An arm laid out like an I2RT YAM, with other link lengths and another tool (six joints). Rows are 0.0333 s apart.
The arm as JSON. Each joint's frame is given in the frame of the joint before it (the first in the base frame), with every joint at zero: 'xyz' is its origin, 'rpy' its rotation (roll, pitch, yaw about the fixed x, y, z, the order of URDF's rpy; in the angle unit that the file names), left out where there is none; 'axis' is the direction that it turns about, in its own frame. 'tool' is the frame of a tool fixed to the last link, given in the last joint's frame.
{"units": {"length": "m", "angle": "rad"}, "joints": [
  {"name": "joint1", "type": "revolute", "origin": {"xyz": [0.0, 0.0, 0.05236]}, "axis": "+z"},
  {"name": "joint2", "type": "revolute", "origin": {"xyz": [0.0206, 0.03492, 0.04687], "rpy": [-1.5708, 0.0, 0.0]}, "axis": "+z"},
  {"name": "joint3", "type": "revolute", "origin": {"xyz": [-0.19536, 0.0, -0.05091], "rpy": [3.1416, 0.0, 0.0]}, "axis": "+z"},
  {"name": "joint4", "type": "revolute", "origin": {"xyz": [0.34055, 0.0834, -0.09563]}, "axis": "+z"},
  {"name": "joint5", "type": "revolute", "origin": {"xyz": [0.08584, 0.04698, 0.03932], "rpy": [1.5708, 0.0, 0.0]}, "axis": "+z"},
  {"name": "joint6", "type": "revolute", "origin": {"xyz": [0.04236, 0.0, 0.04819], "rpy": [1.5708, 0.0, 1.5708]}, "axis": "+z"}
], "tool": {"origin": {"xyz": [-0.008, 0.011, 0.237], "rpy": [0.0, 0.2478, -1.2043]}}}
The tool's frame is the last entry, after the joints.
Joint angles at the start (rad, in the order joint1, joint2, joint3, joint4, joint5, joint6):
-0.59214, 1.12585, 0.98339, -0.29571, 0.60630, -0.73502
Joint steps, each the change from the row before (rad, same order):
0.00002, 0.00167, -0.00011, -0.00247, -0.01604, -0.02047
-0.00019, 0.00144, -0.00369, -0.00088, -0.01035, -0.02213
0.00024, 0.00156, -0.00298, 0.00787, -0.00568, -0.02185
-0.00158, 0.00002, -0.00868, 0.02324, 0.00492, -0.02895
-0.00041, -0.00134, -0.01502, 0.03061, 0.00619, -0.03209
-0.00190, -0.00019, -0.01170, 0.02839, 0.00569, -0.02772
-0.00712, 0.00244, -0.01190, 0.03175, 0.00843, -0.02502
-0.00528, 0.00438, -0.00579, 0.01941, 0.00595, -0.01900
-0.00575, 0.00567, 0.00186, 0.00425, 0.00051, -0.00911
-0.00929, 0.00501, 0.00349, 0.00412, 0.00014, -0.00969
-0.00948, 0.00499, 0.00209, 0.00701, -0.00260, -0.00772
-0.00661, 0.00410, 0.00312, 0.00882, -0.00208, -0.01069
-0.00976, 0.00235, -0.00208, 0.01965, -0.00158, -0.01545
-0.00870, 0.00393, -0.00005, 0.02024, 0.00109, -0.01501
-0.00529, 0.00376, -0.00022, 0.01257, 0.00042, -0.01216
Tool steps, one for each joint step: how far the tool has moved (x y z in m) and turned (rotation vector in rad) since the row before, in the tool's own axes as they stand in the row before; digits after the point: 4 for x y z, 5 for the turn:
0.0000, -0.0048, 0.0004, 0.02133, 0.00268, -0.01819
-0.0020, -0.0040, 0.0004, 0.01722, -0.00069, -0.02182
0.0006, -0.0018, 0.0010, 0.00902, 0.00501, -0.01847
0.0006, 0.0024, 0.0020, -0.00549, 0.00791, -0.02249
-0.0001, 0.0014, 0.0021, -0.00636, 0.00945, -0.02496
0.0001, 0.0025, 0.0022, -0.00838, 0.00829, -0.02041
-0.0025, 0.0049, 0.0033, -0.01571, 0.00346, -0.01741
-0.0024, 0.0031, 0.0024, -0.00930, -0.00020, -0.01491
-0.0024, 0.0019, 0.0019, -0.00261, -0.00386, -0.00804
-0.0027, 0.0043, 0.0023, -0.00593, -0.00463, -0.00713
-0.0023, 0.0036, 0.0027, -0.00519, -0.00226, -0.00399
0.0000, 0.0036, 0.0023, -0.00504, 0.00194, -0.00574
-0.0006, 0.0056, 0.0031, -0.01096, 0.00439, -0.00701
-0.0001, 0.0061, 0.0031, -0.01317, 0.00412, -0.00693
-0.0007, 0.0031, 0.0021, -0.00633, 0.00168, -0.00772

